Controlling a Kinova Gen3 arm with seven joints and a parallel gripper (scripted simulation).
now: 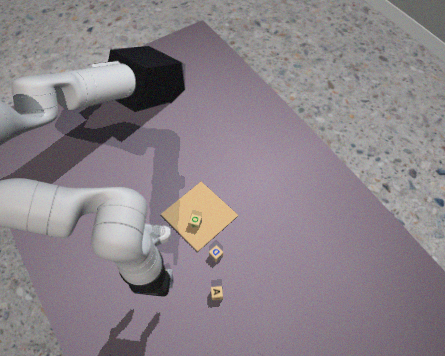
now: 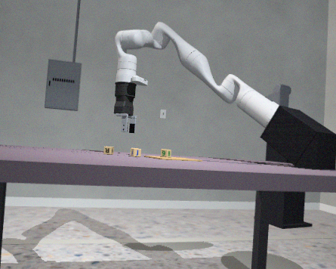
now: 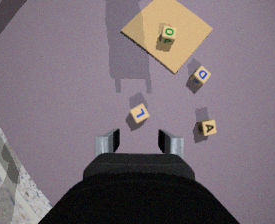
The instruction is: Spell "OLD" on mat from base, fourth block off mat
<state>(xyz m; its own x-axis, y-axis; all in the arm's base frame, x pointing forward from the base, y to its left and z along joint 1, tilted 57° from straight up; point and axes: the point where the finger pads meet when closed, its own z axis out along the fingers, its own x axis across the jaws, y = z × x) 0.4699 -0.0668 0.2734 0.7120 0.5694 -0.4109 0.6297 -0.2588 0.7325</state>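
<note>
The O block lies 8 cm behind my hand, 17 cm to the left of it and 8 cm below it. Also, from my hand: L block (2 cm behind, 2 cm to the left, 9 cm below); D block (2 cm ahead, 15 cm to the left, 9 cm below); tan mat (9 cm behind, 19 cm to the left, 10 cm below).
</note>
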